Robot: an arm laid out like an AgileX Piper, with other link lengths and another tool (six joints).
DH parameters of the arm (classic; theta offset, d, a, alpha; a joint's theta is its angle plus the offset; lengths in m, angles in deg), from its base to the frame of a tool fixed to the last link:
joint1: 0 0.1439 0 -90
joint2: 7.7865 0 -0.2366 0
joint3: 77.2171 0 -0.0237 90
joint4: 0 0.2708 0 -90
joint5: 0 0 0 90
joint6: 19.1 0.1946 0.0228 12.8
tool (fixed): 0 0.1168 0 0
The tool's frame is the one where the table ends.
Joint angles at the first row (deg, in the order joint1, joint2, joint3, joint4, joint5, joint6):
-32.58 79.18 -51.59 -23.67 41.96 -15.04
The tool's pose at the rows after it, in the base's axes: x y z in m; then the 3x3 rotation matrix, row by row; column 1 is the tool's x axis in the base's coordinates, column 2 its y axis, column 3 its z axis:
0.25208 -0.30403 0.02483; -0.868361 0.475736 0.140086; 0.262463 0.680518 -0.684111; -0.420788 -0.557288 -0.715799
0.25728 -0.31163 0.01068; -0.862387 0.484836 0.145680; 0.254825 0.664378 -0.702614; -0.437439 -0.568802 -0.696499
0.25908 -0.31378 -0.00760; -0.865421 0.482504 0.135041; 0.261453 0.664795 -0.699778; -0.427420 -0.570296 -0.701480
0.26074 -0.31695 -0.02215; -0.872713 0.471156 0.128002; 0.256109 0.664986 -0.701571; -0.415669 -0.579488 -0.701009
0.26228 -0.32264 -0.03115; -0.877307 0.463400 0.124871; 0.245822 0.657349 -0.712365; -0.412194 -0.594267 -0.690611
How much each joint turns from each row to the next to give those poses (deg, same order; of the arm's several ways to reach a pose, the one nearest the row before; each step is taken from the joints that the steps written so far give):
0.70 1.50 3.06 -7.55 -5.13 7.46
0.15 2.86 1.60 -6.22 -4.36 6.83
0.01 3.61 0.25 -3.59 -2.31 4.34
0.05 3.24 0.00 -4.08 -1.80 3.98
0.00 2.55 0.00 -5.29 -1.39 4.89

